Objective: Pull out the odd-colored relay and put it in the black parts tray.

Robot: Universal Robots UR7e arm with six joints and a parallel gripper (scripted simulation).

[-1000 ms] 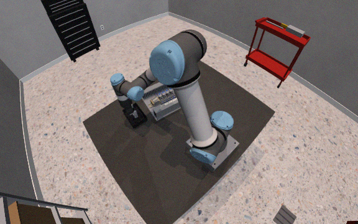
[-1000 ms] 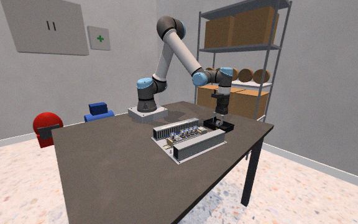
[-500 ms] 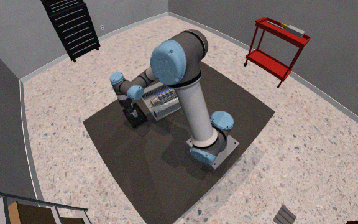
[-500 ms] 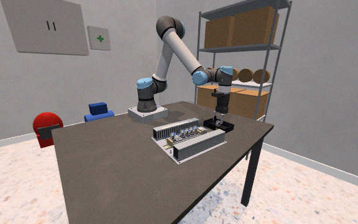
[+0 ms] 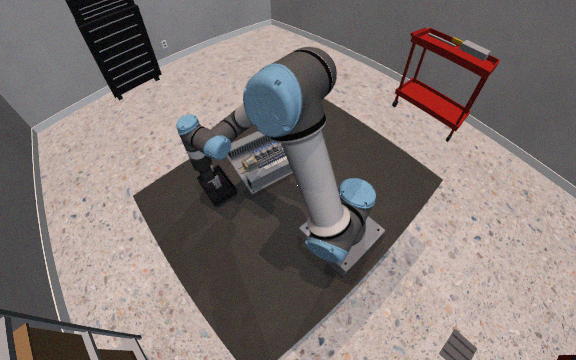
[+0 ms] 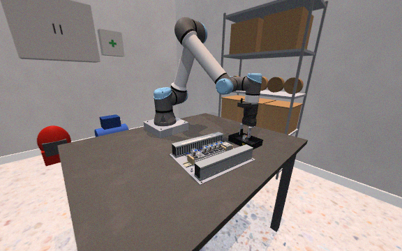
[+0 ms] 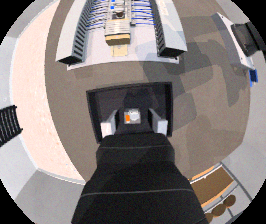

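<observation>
The relay lies 40 mm below my hand. Round my hand: black parts tray (50 mm below); then relay panel (260 mm to the right, 40 mm behind, 30 mm below).
</observation>
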